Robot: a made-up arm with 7 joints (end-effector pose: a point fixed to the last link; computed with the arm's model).
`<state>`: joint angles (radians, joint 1 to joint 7).
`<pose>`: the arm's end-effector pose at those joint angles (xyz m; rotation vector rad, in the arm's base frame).
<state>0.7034 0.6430 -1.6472 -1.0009 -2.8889 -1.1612 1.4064</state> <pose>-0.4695 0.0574 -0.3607 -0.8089 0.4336 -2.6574</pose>
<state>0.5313 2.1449 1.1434 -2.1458 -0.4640 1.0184 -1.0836</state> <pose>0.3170 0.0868 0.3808 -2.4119 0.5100 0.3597</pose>
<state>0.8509 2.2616 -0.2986 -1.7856 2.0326 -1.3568 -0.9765</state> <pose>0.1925 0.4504 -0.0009 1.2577 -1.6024 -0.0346</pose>
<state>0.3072 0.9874 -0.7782 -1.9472 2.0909 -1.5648 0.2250</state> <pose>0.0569 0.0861 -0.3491 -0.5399 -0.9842 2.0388</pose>
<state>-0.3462 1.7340 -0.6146 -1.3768 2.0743 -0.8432 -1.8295</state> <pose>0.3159 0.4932 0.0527 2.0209 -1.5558 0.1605</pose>
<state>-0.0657 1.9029 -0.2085 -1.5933 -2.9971 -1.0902 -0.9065</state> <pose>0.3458 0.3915 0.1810 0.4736 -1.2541 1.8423</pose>
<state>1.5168 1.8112 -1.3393 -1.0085 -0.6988 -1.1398 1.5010</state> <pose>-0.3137 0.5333 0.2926 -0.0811 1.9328 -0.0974</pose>
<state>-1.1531 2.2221 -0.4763 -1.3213 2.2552 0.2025 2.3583</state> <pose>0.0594 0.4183 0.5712 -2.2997 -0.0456 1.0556</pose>
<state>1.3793 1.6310 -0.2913 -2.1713 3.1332 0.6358 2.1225</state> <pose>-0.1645 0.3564 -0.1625 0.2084 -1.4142 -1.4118</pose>
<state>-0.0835 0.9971 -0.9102 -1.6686 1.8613 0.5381 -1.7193</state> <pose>0.2232 0.1925 -0.3744 0.0284 -0.8038 -0.9559</pose>
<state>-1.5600 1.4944 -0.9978 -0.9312 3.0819 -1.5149 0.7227</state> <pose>0.4574 0.3460 0.3939 1.7411 1.1981 -1.4924</pose>
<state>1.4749 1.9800 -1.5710 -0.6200 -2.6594 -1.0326 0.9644</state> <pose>-0.1344 0.6008 0.3452 1.5935 -1.7257 1.2121</pose>
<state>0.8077 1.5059 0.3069 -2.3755 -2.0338 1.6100 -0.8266</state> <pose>0.1741 0.2837 -0.0745 -2.2513 0.1602 -0.0476</pose>
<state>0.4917 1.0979 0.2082 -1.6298 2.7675 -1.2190 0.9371</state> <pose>0.1568 0.4087 -0.1584 1.4305 1.0467 -2.2142</pose>
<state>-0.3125 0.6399 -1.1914 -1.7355 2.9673 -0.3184 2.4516</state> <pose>0.2355 -0.0427 -0.4093 0.6509 -1.6120 -1.4293</pose>
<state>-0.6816 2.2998 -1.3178 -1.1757 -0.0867 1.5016 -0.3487</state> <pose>0.0622 0.5765 0.2779 2.6775 1.4175 0.0182</pose>
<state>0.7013 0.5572 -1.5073 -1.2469 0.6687 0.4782 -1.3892</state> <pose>-0.4207 -0.0512 -0.3925 -0.3913 -0.1408 -1.5605</pose>
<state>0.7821 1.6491 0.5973 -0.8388 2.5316 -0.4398 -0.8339</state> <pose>0.1070 0.6376 0.1302 1.1529 -1.3454 1.6241</pose>
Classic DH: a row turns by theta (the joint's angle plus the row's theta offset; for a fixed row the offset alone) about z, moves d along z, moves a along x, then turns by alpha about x. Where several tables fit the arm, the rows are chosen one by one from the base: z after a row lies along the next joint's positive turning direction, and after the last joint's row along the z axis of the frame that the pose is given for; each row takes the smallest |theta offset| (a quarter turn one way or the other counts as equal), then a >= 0, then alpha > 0; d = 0 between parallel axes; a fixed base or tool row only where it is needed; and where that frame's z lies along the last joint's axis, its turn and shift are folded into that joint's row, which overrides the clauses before.
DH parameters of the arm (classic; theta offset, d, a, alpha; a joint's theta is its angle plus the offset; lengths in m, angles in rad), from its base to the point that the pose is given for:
base (fixed): 0 0.1256 -0.014 -1.2217
joint 1: 1.5708 -0.0546 0.0009 1.5708
joint 2: 1.2217 -0.001 0.017 -1.5708
joint 3: -1.5708 -0.426 0.06 -1.5708
joint 4: 0 -0.043 -0.059 1.5708
joint 5: 0 -0.318 0 -1.5708
joint 6: 0 -0.001 0.017 1.5708
joint 7: 0.6083 0.0257 -0.0254 0.6262
tool (fixed): -0.3083 0.0114 0 0

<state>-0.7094 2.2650 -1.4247 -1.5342 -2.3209 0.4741 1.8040</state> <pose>0.0675 0.5815 0.2039 1.9089 -0.9831 -1.5723</pose>
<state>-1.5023 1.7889 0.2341 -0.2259 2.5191 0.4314 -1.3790</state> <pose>0.1015 0.5985 0.3996 -0.2577 -2.2113 1.5365</pose>
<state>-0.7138 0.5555 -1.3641 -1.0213 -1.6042 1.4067 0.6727</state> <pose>0.4421 0.0035 -0.4629 2.0599 -2.0298 -0.3044</pose>
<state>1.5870 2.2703 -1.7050 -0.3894 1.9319 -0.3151 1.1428</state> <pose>0.1257 0.5862 0.3760 2.2420 0.0633 0.2481</pose>
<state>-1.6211 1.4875 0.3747 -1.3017 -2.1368 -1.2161 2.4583</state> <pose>0.1077 0.3476 0.5706 0.7167 -1.9644 0.5381</pose>
